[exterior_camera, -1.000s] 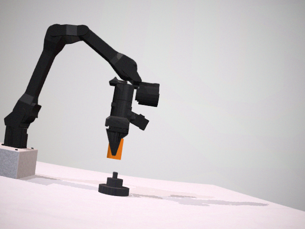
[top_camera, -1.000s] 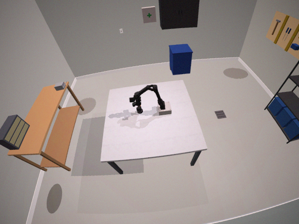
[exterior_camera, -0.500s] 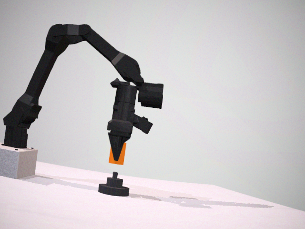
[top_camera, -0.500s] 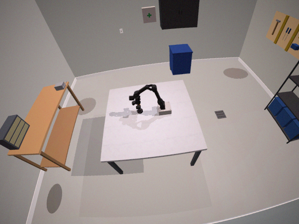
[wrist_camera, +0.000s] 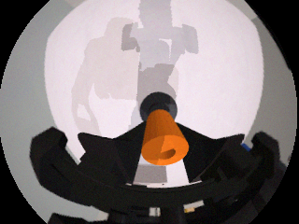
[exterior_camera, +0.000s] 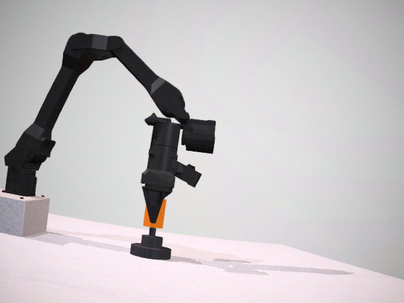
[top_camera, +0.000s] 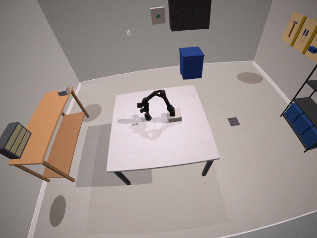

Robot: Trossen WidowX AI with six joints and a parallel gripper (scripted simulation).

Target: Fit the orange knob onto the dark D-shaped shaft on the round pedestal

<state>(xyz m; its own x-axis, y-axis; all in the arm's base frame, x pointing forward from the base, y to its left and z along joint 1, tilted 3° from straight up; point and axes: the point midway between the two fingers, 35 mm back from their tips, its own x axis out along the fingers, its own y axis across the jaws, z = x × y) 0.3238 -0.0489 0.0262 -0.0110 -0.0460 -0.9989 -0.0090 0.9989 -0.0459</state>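
The orange knob lies 20 mm above my gripper tip. Also, from my gripper tip: dark round pedestal (40 mm below).
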